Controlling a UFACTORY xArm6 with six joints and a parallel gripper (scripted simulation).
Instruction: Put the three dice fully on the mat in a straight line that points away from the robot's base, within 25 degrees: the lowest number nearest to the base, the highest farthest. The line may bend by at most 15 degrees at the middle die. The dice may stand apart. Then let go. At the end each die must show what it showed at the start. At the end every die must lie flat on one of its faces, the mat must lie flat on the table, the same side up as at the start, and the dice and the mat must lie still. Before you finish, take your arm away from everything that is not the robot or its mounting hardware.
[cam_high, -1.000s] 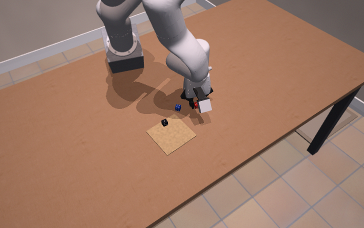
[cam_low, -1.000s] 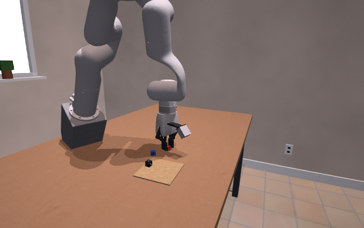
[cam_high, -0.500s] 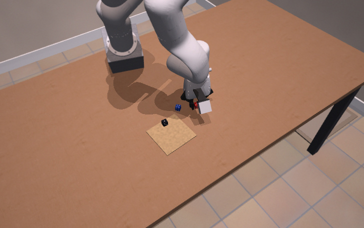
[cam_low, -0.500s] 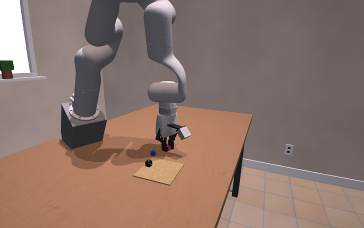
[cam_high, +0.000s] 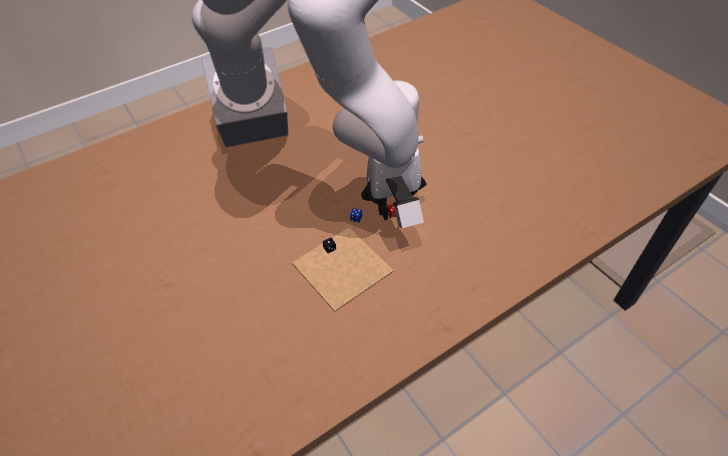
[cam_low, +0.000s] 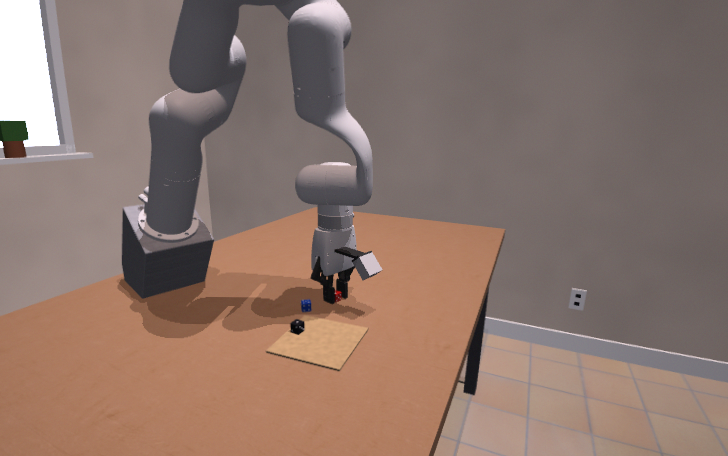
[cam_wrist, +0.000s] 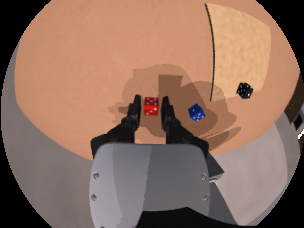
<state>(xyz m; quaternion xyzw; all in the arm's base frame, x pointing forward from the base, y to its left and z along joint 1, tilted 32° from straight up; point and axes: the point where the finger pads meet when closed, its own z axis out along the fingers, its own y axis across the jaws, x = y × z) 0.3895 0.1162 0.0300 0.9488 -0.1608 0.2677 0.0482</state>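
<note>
The red die is 1 cm below my hand. Also, from my hand: black die: 1 cm behind, 16 cm to the right, 1 cm below; then tan mat: 4 cm ahead, 17 cm to the right, 2 cm below; then blue die: 4 cm behind, 7 cm to the right, 1 cm below.
</note>
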